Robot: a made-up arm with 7 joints. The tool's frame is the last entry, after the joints. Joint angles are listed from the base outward.
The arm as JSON. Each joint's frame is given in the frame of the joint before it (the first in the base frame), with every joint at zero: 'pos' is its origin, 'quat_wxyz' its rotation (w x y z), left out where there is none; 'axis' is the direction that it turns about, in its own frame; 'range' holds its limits. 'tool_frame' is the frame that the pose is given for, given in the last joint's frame.
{
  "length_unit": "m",
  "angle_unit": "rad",
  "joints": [
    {
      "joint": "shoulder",
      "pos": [
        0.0,
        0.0,
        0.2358
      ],
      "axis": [
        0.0,
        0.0,
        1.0
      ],
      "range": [
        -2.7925,
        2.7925
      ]
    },
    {
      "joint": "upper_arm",
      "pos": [
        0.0,
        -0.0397,
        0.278
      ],
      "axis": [
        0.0,
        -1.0,
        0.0
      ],
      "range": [
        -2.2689,
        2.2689
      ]
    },
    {
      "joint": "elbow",
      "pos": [
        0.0,
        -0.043,
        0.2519
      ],
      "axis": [
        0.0,
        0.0,
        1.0
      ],
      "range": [
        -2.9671,
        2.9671
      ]
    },
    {
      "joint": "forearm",
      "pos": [
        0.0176,
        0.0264,
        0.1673
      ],
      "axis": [
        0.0,
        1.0,
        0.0
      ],
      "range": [
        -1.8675,
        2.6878
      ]
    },
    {
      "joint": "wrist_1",
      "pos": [
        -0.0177,
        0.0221,
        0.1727
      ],
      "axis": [
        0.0,
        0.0,
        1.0
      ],
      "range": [
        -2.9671,
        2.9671
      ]
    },
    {
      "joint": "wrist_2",
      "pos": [
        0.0,
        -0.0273,
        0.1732
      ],
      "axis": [
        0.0,
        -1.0,
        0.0
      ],
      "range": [
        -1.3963,
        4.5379
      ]
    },
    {
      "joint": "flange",
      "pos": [
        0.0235,
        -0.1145,
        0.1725
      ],
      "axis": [
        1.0,
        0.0,
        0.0
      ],
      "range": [
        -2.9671,
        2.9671
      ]
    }
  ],
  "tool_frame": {
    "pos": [
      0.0,
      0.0,
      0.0
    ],
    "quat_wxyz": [
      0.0,
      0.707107,
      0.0,
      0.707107
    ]
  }
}
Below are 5 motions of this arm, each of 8 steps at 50 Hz.
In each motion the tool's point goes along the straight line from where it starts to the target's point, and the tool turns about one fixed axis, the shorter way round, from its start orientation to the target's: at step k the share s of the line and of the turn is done. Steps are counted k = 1, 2, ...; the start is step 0. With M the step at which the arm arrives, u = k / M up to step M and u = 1 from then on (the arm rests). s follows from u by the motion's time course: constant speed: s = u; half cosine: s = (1 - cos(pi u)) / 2; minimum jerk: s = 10 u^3 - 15 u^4 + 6 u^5.
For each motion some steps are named. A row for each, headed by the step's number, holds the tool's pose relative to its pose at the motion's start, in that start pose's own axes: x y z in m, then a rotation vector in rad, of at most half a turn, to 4 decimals.
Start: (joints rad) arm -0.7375 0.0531 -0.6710 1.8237 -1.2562 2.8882 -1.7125
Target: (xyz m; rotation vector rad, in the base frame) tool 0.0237 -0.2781 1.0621 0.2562 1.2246 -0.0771
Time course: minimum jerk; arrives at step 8
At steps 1, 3, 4, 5, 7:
1: 0.0000 -0.0002 -0.0001 0.0012 -0.0009 -0.0004
3: 0.0002 -0.0032 -0.0010 0.0209 -0.0162 -0.0068
4: 0.0004 -0.0058 -0.0018 0.0379 -0.0295 -0.0123
5: 0.0006 -0.0083 -0.0026 0.0549 -0.0427 -0.0179
7: 0.0009 -0.0113 -0.0035 0.0746 -0.0580 -0.0243

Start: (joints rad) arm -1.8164 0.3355 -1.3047 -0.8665 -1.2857 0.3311 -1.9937
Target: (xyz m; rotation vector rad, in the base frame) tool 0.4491 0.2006 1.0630 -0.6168 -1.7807 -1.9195
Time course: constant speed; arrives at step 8
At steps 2, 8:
2: -0.0016 -0.0042 0.0034 0.0137 0.0076 0.0199
8: -0.0065 -0.0169 0.0136 0.0549 0.0302 0.0797

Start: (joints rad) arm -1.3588 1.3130 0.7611 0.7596 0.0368 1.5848 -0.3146
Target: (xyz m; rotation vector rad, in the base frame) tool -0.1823 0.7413 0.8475 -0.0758 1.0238 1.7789
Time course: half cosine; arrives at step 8
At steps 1, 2, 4, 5, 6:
1: 0.0009 -0.0019 0.0002 0.0025 -0.0007 0.0008
2: 0.0033 -0.0074 0.0009 0.0095 -0.0026 0.0030
4: 0.0114 -0.0253 0.0032 0.0325 -0.0087 0.0101
5: 0.0157 -0.0350 0.0044 0.0449 -0.0121 0.0139
6: 0.0194 -0.0432 0.0054 0.0554 -0.0149 0.0172

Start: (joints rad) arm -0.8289 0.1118 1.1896 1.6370 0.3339 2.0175 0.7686
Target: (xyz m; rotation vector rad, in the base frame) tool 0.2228 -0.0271 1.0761 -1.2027 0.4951 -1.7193
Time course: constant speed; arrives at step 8
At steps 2, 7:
2: 0.0006 -0.0049 -0.0037 0.0028 0.0142 -0.0140
7: 0.0021 -0.0172 -0.0131 0.0098 0.0499 -0.0489

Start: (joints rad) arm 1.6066 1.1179 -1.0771 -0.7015 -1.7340 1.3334 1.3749
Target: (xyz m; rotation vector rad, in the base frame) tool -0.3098 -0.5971 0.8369 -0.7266 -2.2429 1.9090
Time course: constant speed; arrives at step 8
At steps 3, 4, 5, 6, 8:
3: -0.0048 -0.0013 0.0064 -0.0259 -0.0153 -0.0313
4: -0.0064 -0.0017 0.0085 -0.0345 -0.0204 -0.0417
5: -0.0080 -0.0021 0.0106 -0.0432 -0.0256 -0.0522
6: -0.0096 -0.0025 0.0127 -0.0518 -0.0307 -0.0626
8: -0.0128 -0.0034 0.0170 -0.0691 -0.0409 -0.0835

